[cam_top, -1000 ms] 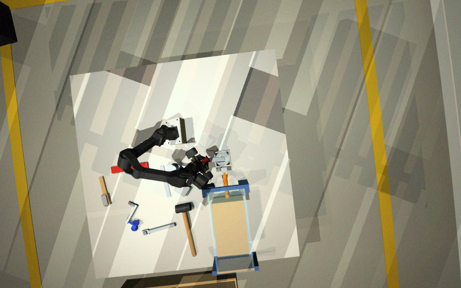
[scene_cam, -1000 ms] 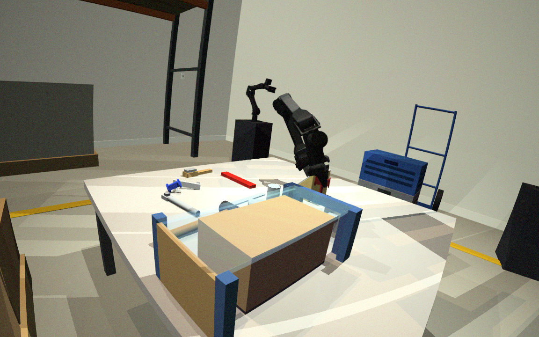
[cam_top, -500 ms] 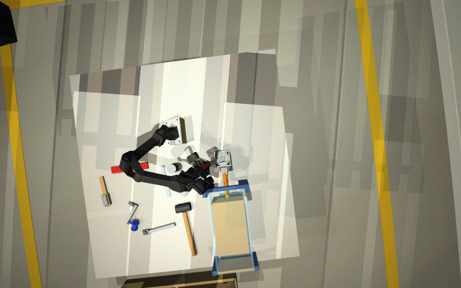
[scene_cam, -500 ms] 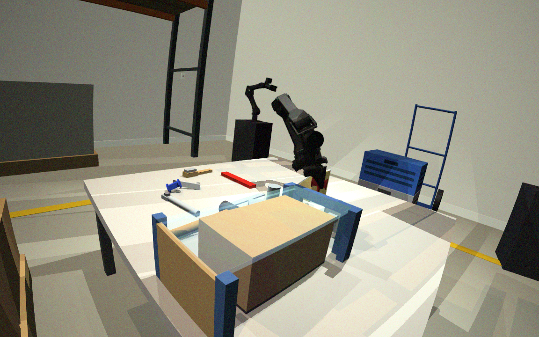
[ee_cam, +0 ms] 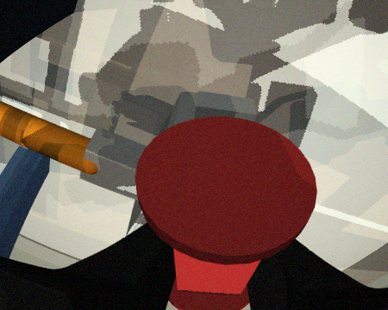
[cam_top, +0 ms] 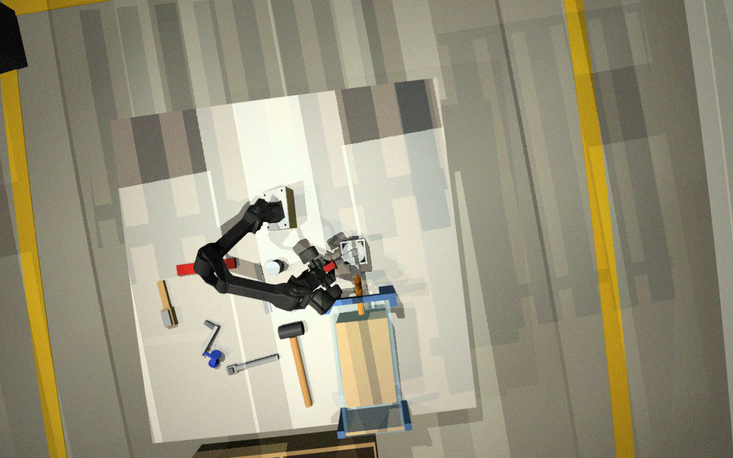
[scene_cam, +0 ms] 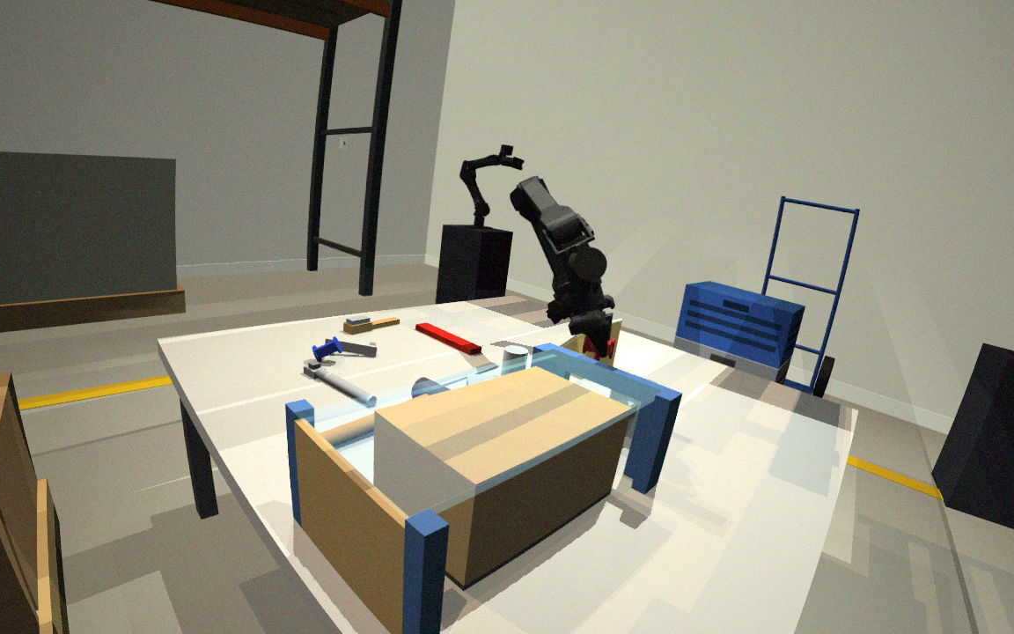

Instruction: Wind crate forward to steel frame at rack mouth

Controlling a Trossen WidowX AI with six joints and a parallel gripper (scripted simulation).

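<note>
Now: gripper tip 10 mm past the red-knobbed winch handle, 20 mm to the right of it and 30 mm above it. Round my gripper tip: grey block: 100 mm ahead, 200 mm to the right, 120 mm below; then winch: 40 mm behind, 80 mm to the left, 100 mm below; then red knob: 10 mm to the right.
</note>
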